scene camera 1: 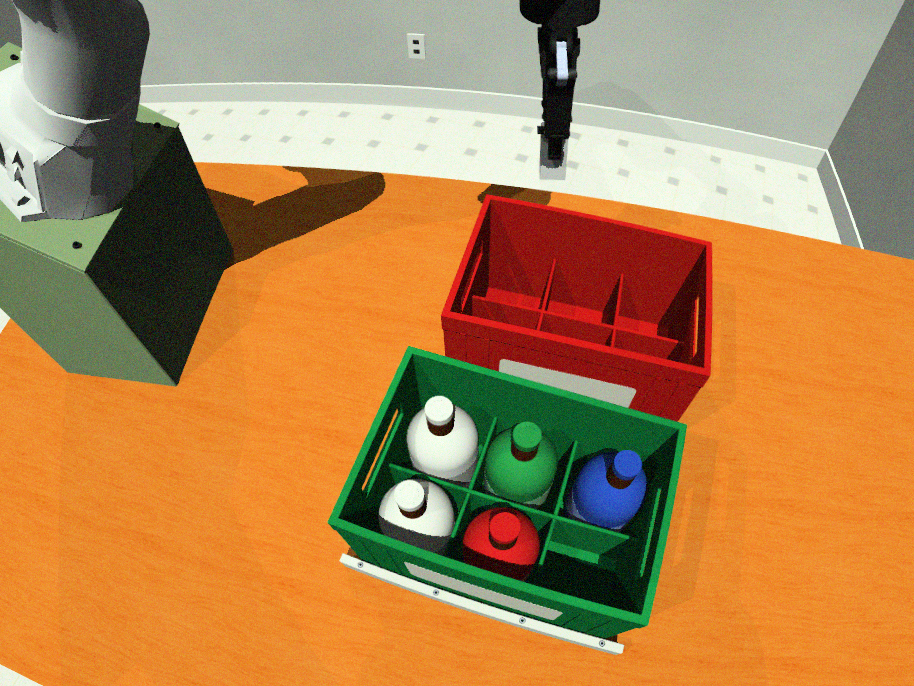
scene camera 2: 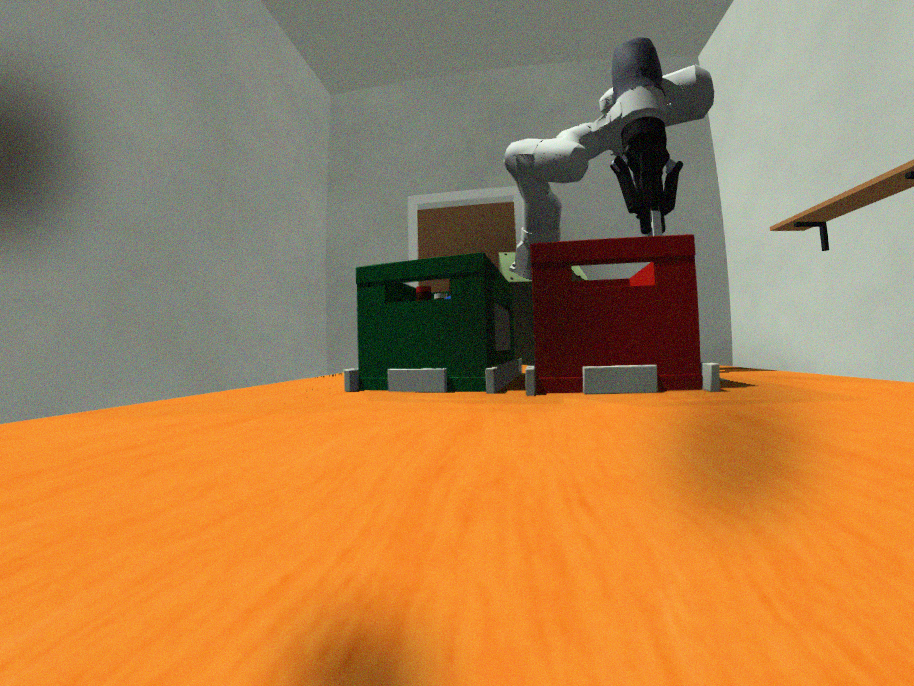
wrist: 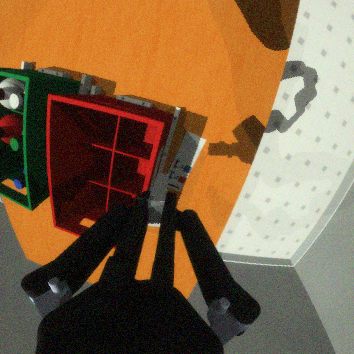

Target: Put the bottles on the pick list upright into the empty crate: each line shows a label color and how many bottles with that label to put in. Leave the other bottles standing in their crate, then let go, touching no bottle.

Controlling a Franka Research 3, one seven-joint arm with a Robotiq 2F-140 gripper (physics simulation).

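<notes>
The green crate holds upright bottles: in the row nearer the red crate a white one, a green one and a blue one; in the other row a white one and a red one. That row's right compartment is empty. The red crate holds no bottle. My gripper is shut, empty, above and behind the red crate. The pick list, partly hidden, has small blue and red marks; its counts are unreadable.
Grey brackets stand around the crates. A white strip runs along the green crate's front. The robot's green base stands at the left. A wall shelf is at the right in scene camera 2.
</notes>
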